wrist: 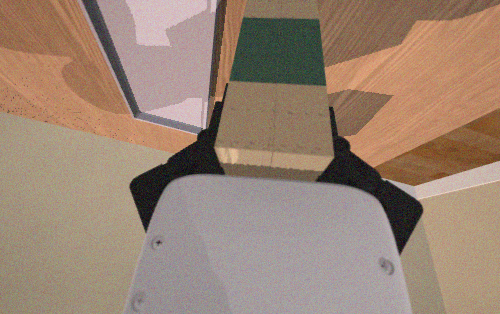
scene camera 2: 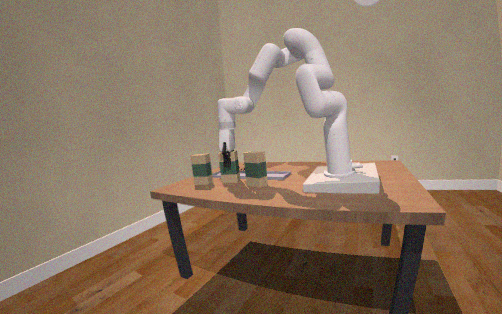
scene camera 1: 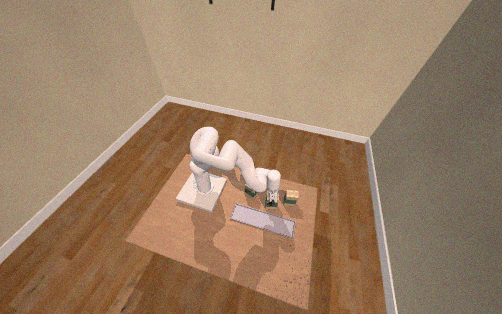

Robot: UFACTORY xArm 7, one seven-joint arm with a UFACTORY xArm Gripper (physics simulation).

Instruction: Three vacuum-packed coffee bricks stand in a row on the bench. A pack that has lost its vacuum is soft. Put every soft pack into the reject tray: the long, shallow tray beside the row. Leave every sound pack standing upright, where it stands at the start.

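Seen in the pictures: gripper, fingertip midpoint: [wrist: 272, 100] [scene camera 2: 229, 165] [scene camera 1: 271, 201]; arm's base at its link origin: [scene camera 2: 339, 173] [scene camera 1: 204, 187].
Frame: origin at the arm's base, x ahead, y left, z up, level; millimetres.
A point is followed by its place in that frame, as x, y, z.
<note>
My gripper [scene camera 1: 271, 199] {486, 10, 37} [scene camera 2: 226, 164] {486, 10, 37} [wrist: 272, 100] {486, 10, 37} is shut on the middle coffee pack [scene camera 1: 271, 205] [scene camera 2: 230, 178] {476, 32, -18} [wrist: 278, 52] {456, 3, 28}, tan with a green band. The black fingers press on two opposite sides near its top; the pack partly hides them in the wrist view. It is upright, its base at bench level. The far-end pack [scene camera 1: 291, 198] {608, 49, 70} [scene camera 2: 202, 170] {585, 89, 30} and the pack nearer the robot base [scene camera 1: 250, 191] [scene camera 2: 256, 170] stand upright and apart on either side. The long, shallow reject tray [scene camera 1: 262, 220] {456, -105, -37} [scene camera 2: 278, 175] {297, -109, -37} [wrist: 175, 70] {555, -91, -37} lies beside the row with no pack in it. Softness cannot be told by eye.
The robot's white base plate [scene camera 1: 192, 201] {-32, -125, 5} [scene camera 2: 342, 186] {-19, 123, -16} stands on the wooden bench [scene camera 1: 165, 227] {-135, -320, -40} [scene camera 2: 225, 196] {390, 208, -40}, beyond the near-base pack. The arm arches over that pack and partly hides it in scene camera 1. The tray's rim runs close alongside the held pack.
</note>
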